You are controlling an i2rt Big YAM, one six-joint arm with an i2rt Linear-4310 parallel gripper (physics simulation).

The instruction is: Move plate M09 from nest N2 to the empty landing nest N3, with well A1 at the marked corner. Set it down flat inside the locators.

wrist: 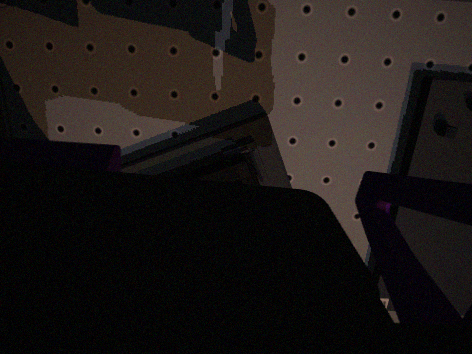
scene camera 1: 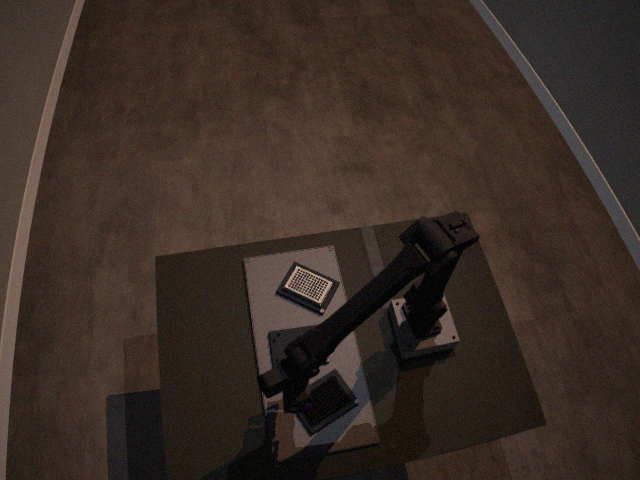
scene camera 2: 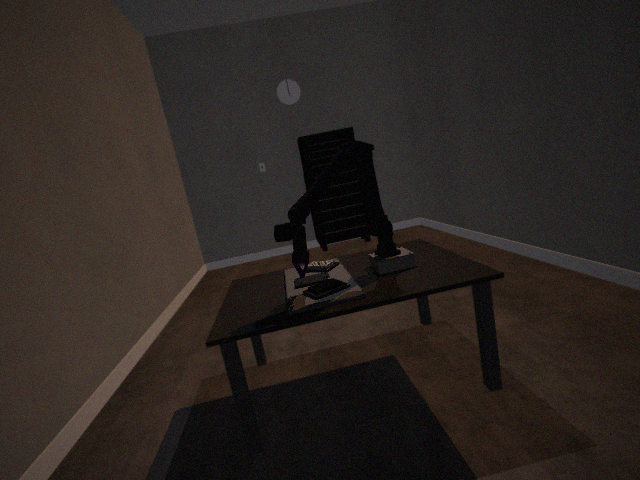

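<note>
A dark well plate [scene camera 1: 330, 400] [scene camera 2: 325, 288] sits in the nearest nest on the grey perforated board [scene camera 1: 263, 289] [wrist: 335, 76]. In the wrist view only the plate's raised edge [wrist: 198, 133] shows. A white well plate [scene camera 1: 309, 286] [scene camera 2: 323, 265] sits in the far nest. Between them lies an empty dark nest [scene camera 1: 276, 341] [wrist: 426, 152] with locator pins, partly under the arm. My gripper [scene camera 1: 290, 402] [scene camera 2: 299, 269] [wrist: 245, 175] is open and empty. It hangs low at the left edge of the dark plate, one finger on each side of that edge. I cannot read the plate labels.
The robot base [scene camera 1: 424, 335] stands on the table [scene camera 1: 207, 320] [scene camera 2: 439, 273] to the right of the board. A dark slatted chair [scene camera 2: 335, 186] stands behind the table. A dark rug [scene camera 2: 310, 429] lies on the floor in front.
</note>
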